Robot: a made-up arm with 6 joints.
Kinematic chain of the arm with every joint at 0, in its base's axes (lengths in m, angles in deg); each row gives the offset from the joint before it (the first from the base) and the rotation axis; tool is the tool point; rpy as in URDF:
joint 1: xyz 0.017 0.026 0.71 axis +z
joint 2: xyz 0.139 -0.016 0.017 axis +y
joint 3: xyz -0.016 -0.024 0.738 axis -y
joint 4: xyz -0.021 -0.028 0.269 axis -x
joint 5: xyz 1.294 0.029 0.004 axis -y
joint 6: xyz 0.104 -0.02 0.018 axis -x
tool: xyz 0.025 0.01 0.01 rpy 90 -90 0
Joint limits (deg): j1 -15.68..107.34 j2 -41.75..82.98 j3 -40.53..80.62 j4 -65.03..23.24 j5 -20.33..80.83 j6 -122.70..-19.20
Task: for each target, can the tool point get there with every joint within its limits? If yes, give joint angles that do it. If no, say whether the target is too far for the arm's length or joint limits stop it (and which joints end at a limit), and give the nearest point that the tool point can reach.
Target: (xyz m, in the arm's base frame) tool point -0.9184 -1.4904 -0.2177
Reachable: no: joint limits stop it (at a limit: joint 1, joint 2, joint 3, joint 4, joint 6) | nearest point 0.3625 -0.2650 -0.4368 | short by 1.786 m
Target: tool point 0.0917 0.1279 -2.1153
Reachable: no: too far | nearest point 0.3257 0.4471 -0.5585 | short by 1.606 m
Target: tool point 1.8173 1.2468 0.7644
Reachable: yes | joints 38.21 69.69 44.30 -41.33 59.51 -91.84
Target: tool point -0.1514 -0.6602 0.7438
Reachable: no: joint limits stop it (at a limit: joint 1, joint 2, joint 3, joint 4, joint 5) | nearest point 0.3880 -0.2776 -0.4029 | short by 1.324 m
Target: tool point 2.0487 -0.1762 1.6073
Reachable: yes | joints -4.99 60.11 64.74 16.14 61.36 -54.21
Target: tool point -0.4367 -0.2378 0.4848
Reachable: no: joint limits stop it (at a limit: joint 1, joint 2, joint 3, joint 5, joint 6) | nearest point -0.0202 0.3339 -0.4737 | short by 1.191 m
